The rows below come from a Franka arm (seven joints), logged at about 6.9 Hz.
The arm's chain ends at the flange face. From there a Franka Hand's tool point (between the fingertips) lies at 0.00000 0.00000 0.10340 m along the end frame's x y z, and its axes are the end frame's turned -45 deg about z.
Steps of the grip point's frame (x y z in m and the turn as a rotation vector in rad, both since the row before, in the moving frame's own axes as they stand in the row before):
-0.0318 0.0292 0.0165 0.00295 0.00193 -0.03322
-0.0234 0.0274 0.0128 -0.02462 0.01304 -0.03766
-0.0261 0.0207 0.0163 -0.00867 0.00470 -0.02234
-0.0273 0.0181 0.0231 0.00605 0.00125 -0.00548
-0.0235 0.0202 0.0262 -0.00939 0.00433 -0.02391
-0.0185 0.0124 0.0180 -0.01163 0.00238 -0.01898
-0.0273 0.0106 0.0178 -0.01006 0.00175 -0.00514
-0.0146 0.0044 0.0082 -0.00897 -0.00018 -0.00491
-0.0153 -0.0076 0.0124 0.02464 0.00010 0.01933
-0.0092 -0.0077 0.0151 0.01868 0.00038 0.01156
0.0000 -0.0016 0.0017 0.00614 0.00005 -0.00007
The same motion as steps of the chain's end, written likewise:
-0.0018 0.0435 0.0165 0.00345 -0.00072 -0.03322
0.0001 0.0351 0.0128 -0.00819 0.02663 -0.03766
-0.0048 0.0328 0.0163 -0.00281 0.00945 -0.02234
-0.0062 0.0326 0.0231 0.00516 -0.00339 -0.00548
-0.0033 0.0305 0.0262 -0.00358 0.00970 -0.02391
-0.0053 0.0212 0.0180 -0.00654 0.00991 -0.01898
-0.0127 0.0262 0.0178 -0.00588 0.00835 -0.00514
-0.0079 0.0128 0.0082 -0.00647 0.00622 -0.00491
-0.0144 0.0073 0.0124 0.01749 -0.01735 0.01933
-0.0106 0.0025 0.0151 0.01348 -0.01294 0.01156
-0.0007 -0.0007 0.0017 0.00438 -0.00431 -0.00007

